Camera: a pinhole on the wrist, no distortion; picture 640 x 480 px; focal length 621.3 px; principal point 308.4 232.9 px. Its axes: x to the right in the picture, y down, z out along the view. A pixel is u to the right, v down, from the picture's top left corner.
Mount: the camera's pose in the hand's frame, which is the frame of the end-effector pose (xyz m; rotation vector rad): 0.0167 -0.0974 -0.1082 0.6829 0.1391 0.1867
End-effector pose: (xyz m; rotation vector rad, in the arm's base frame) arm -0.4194 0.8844 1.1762 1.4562 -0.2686 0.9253
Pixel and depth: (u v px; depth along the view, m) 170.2 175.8 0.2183
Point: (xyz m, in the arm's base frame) -0.2200 0.8813 1.0063
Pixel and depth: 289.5 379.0 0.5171
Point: -0.0120 0.6263 1.0533
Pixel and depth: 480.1 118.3 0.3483
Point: -0.0322 0.8999 1.0712
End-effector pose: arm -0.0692 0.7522 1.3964 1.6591 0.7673 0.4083
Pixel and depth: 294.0 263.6 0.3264
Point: 0.0033 0.7101 1.0749
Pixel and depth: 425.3 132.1 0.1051
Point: -0.0978 0.8341 1.2337
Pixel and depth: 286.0 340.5 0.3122
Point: 0.0136 0.6898 1.1085
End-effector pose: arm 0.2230 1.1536 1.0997 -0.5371 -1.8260 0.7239
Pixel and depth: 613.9 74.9 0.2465
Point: 0.1195 1.0777 1.4050
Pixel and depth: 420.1 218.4 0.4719
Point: -0.0786 0.9546 1.4244
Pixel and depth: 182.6 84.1 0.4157
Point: 0.0596 0.8165 1.3871
